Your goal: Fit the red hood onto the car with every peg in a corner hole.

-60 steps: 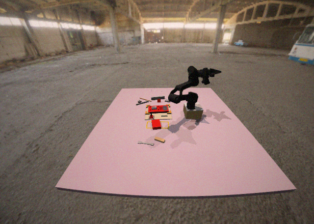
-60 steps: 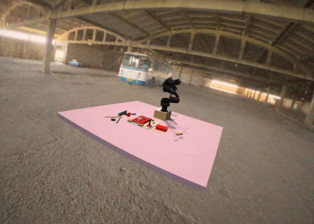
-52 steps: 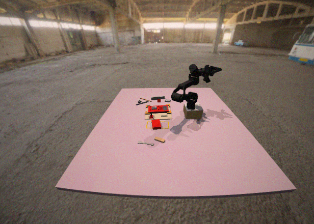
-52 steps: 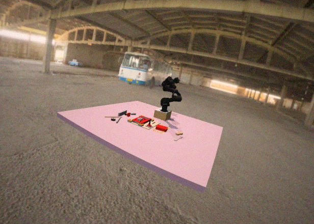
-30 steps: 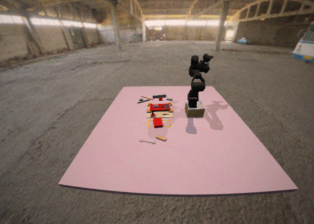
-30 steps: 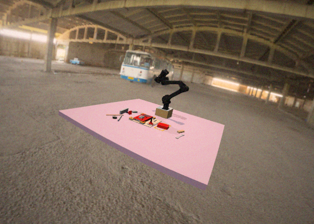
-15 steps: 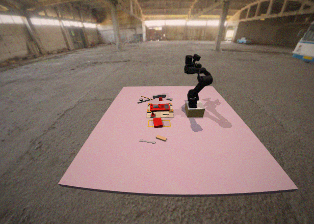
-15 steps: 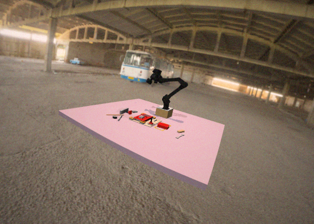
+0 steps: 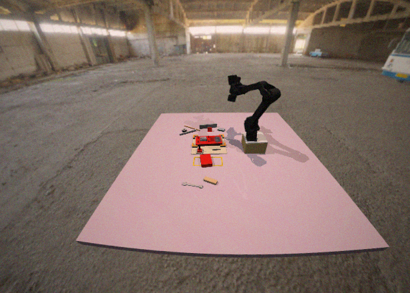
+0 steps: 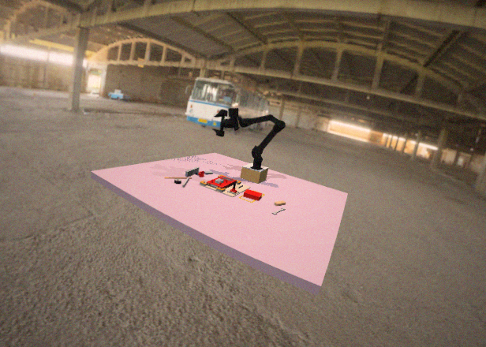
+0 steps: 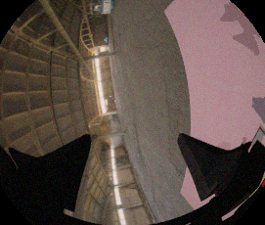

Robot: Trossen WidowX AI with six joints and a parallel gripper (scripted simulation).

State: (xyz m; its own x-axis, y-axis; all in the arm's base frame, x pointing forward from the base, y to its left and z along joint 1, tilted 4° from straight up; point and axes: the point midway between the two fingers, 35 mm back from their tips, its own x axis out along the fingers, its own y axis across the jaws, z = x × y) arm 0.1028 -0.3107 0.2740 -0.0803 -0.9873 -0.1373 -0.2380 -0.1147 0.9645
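My gripper tip is 180 mm short of the red hood, 510 mm to the right of it and 330 mm above it. From my gripper tip the other things lie so: grey wrench (240 mm ahead, 710 mm to the left, 340 mm below); wooden block (140 mm ahead, 670 mm to the left, 330 mm below).
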